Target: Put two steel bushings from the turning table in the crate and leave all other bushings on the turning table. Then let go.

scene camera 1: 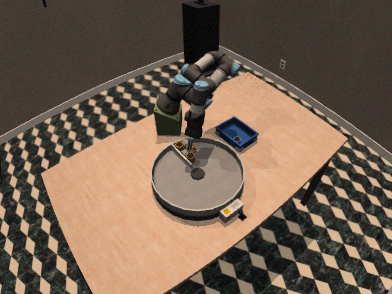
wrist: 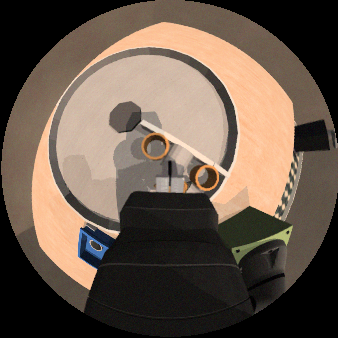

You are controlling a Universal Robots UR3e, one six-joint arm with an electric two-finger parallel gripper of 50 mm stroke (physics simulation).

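Frame: origin at the arm's base, x left, y back, z up, level; metres.
Seen in the pictures: gripper, fingertip midpoint: (scene camera 1: 189,149) (wrist: 169,167); arm's base at its link origin: (scene camera 1: 167,106) (wrist: 262,257).
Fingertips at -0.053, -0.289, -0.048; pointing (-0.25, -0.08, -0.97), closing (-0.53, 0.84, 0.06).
Offsets run from my fingertips to a thing's middle, as dx, dy, dz.
The gripper (scene camera 1: 190,144) (wrist: 170,172) is shut, its fingertips together with no bushing seen between them, low over the turning table @(-0.033, -0.118, -0.042) (scene camera 1: 210,187) (wrist: 95,90). Two orange-brown bushings stand upright beside the white bar: one @(-0.015, -0.034, -0.022) (scene camera 1: 190,160) (wrist: 144,146) towards the table's hub, one @(-0.020, +0.055, -0.022) (scene camera 1: 179,148) (wrist: 218,178) nearer the rim. Another orange-brown bushing @(+0.020, +0.018, -0.021) (scene camera 1: 193,149) (wrist: 186,187) is mostly hidden by the fingers in the wrist view. A grey steel bushing @(-0.017, +0.004, -0.022) (wrist: 181,155) shows blurrily between the upright ones, ahead of the fingertips. The blue crate @(+0.306, +0.005, -0.069) (scene camera 1: 245,131) (wrist: 82,246) holds a steel bushing @(+0.266, -0.042, -0.070) (scene camera 1: 237,137) (wrist: 91,245).
The white bar (scene camera 1: 183,154) (wrist: 175,140) crosses part of the turning table, which has a raised rim and a dark hub @(-0.033, -0.118, -0.036) (scene camera 1: 198,173) (wrist: 125,117). A control box @(-0.020, -0.351, -0.065) (scene camera 1: 231,210) with a yellow button stands at its outer edge. The green robot base (scene camera 1: 168,121) (wrist: 262,227) stands nearby.
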